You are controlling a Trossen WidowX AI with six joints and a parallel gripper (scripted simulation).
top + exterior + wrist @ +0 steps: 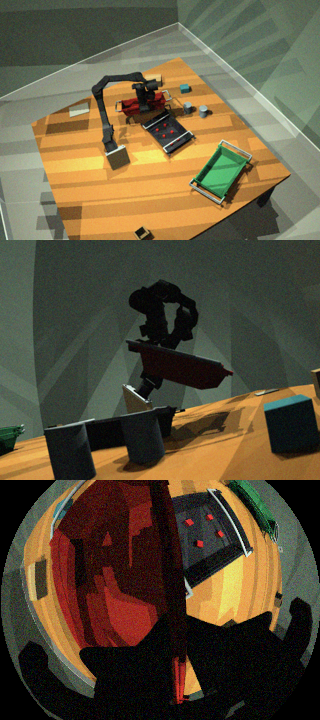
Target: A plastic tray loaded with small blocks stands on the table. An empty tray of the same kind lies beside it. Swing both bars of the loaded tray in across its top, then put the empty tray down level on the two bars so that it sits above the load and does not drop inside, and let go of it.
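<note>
My gripper tip is 30 mm short of the red tray, 80 mm to the right of it and 10 mm above it. The rest, counted from my gripper tip: white sheet (360 mm behind, 430 mm to the left, 160 mm below); small crate (380 mm behind, 640 mm to the right, 150 mm below); teal cube (380 mm ahead, 140 mm to the left, 140 mm below).
</note>
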